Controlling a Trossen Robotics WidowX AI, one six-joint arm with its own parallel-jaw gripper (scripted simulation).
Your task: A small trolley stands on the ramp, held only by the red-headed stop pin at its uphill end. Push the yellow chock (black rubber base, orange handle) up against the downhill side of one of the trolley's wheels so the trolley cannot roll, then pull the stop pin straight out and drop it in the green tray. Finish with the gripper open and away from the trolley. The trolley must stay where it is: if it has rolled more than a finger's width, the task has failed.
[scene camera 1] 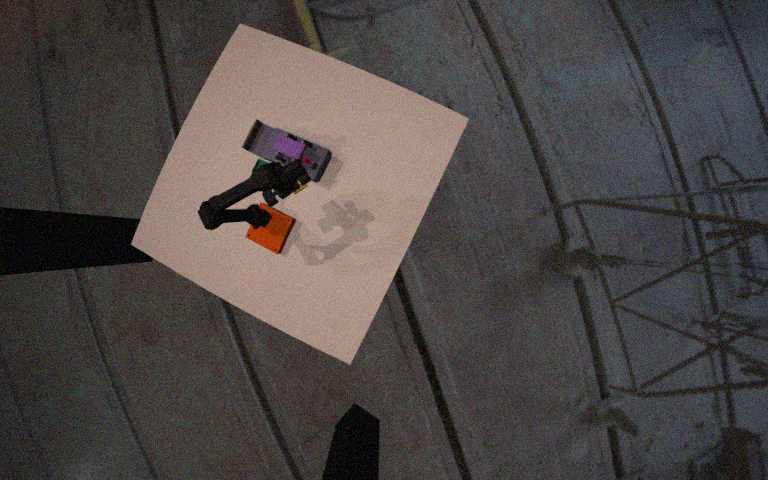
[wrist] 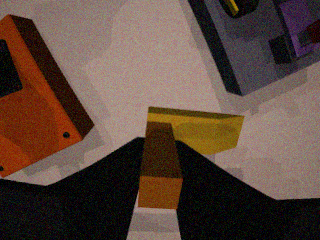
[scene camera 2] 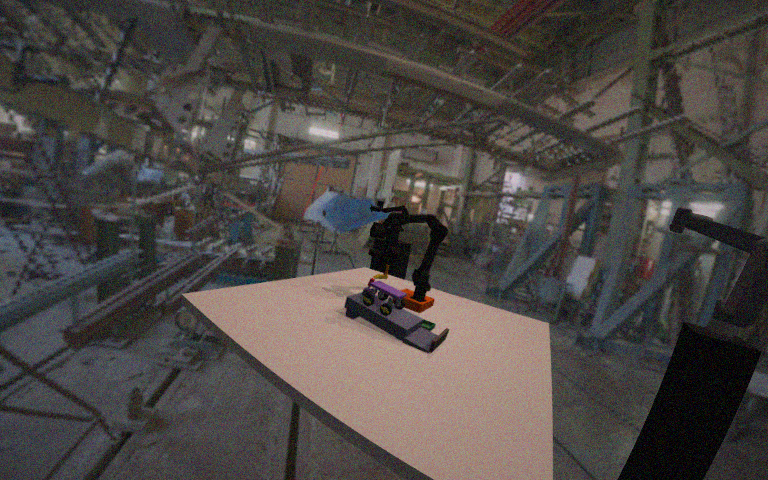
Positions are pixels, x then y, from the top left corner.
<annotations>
my gripper: holds a yellow chock (wrist: 160, 181)
</annotations>
